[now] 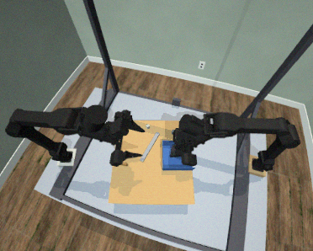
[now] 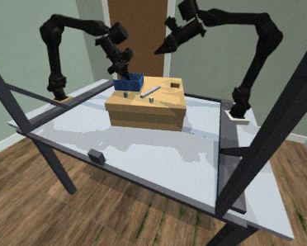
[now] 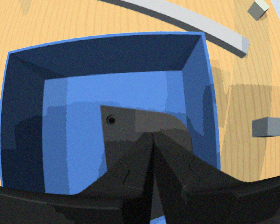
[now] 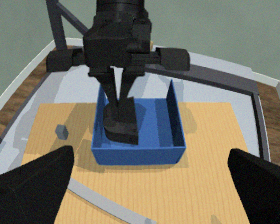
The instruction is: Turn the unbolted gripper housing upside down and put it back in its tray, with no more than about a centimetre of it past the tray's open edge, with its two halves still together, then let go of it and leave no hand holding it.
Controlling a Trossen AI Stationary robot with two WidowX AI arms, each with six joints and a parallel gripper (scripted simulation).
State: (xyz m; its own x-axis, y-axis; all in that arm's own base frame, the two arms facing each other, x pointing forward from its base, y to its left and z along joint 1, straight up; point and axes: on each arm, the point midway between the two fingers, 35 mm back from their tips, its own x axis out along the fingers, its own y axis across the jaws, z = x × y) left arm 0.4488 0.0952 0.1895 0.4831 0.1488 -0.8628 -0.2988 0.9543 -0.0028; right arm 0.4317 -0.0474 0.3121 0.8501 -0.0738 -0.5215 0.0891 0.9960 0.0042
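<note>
Now: the gripper housing 1 cm ahead of my left hand and 5 cm below it. The rest, counted from my left hand: grey bar 2 cm behind, 13 cm to the right, 7 cm below; tray 2 cm ahead, 3 cm to the right, 6 cm below.
</note>
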